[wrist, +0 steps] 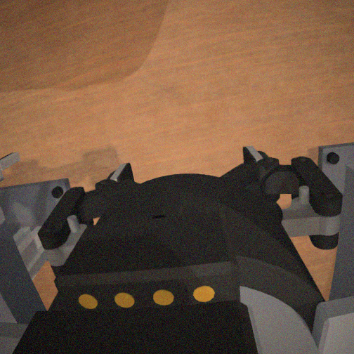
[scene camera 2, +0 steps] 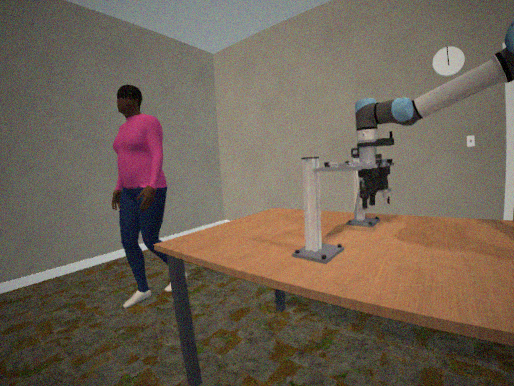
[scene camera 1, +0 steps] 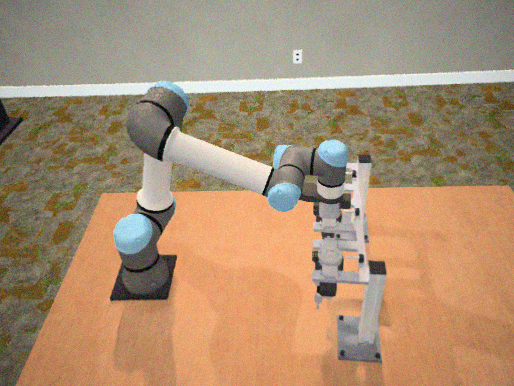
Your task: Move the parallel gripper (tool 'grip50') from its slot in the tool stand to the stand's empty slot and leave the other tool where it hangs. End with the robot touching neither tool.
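Where they show: hand, its tool point: point(scene camera 2: 368, 159); arm's base, origin of its link: point(scene camera 1: 146, 276).
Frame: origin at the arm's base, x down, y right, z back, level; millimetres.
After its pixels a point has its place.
Observation:
The tool stand point(scene camera 1: 370, 305) {y 199, x -165, z -704 mm} point(scene camera 2: 311, 210) {y -293, x -137, z -706 mm} has three slots along its rail. My wrist is lowered over the middle slot, its coupling against the tool there. That tool has black linkages like the adaptive gripper; its fingers point(wrist: 187, 162) are spread, with nothing between them. It sits between the slot's grey prongs, seen left and right in the wrist view. Whether it is locked to me cannot be told. The other tool point(scene camera 1: 326, 289) {y 173, x -189, z -589 mm}, apparently the parallel gripper, hangs in the slot nearest scene camera 1, with a silver finger below. The far slot point(scene camera 1: 352, 166) {y -274, x -270, z -677 mm} holds no tool.
The wooden table point(scene camera 1: 240, 320) {y 147, x 12, z -337 mm} point(scene camera 2: 430, 280) {y -319, x 12, z -361 mm} carries the stand and my arm's base point(scene camera 1: 145, 280) {y 60, x -52, z -25 mm}. The neighbouring tool hangs close beside my wrist. A person point(scene camera 2: 140, 155) in a pink top is on the floor beyond the table in the scene camera 2 view.

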